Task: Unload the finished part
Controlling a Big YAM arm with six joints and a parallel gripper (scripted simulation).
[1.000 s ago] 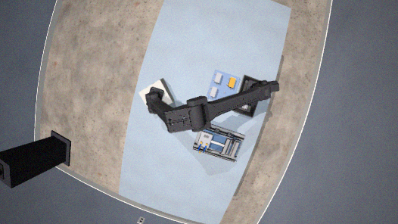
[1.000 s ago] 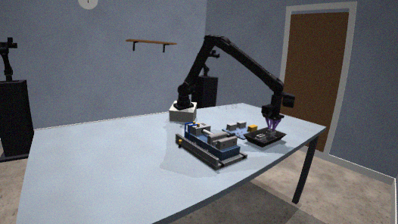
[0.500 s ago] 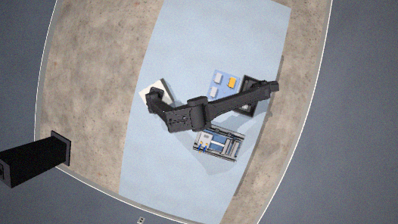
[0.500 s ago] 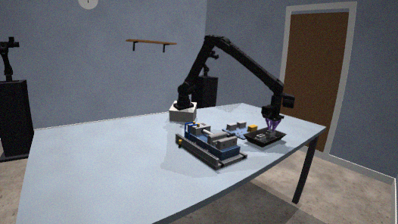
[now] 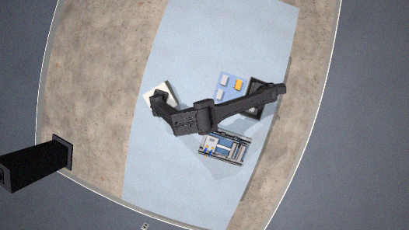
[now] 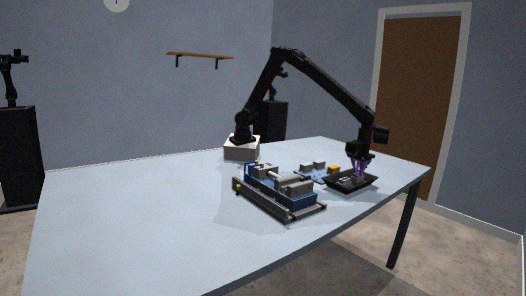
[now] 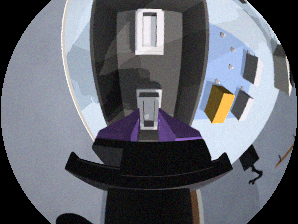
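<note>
My hand is 13 cm past the orange block, 3 cm above it and 1 cm to the left of it. Also, from my hand: blue plate 17 cm behind, 5 cm to the right, 5 cm below.
</note>
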